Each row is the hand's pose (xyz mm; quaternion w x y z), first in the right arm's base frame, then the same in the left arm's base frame.
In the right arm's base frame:
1: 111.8 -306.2 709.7 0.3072 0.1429 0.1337 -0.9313
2: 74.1 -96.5 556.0 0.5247 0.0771 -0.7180 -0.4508
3: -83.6 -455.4 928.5 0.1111 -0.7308 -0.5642 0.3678
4: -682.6 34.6 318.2 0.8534 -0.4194 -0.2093 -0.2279
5: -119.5 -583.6 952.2 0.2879 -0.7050 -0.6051 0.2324
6: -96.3 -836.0 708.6 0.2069 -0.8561 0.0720 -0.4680
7: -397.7 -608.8 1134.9 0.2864 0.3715 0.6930 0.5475
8: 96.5 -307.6 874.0 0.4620 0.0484 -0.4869 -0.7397
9: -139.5 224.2 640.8 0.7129 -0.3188 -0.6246 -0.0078
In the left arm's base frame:
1: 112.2 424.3 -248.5 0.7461 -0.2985 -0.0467 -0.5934
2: -101.8 327.6 -366.3 0.8339 0.1678 -0.4984 0.1674
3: 203.6 432.0 67.6 0.2137 0.1719 0.6666 -0.6931
4: -443.2 -307.5 -10.7 0.6673 -0.5239 -0.2433 0.4703
5: 317.0 401.2 134.7 0.0083 -0.2211 -0.6820 0.6971
6: 562.3 185.3 5.1 0.1143 -0.8496 -0.5133 -0.0403
7: 265.7 353.7 461.0 0.1420 0.0618 -0.9577 -0.2427
8: 111.6 536.1 -127.2 0.8790 -0.0311 -0.4530 -0.1457
9: -468.3 317.2 -220.6 0.5797 -0.1236 -0.4570 0.6632

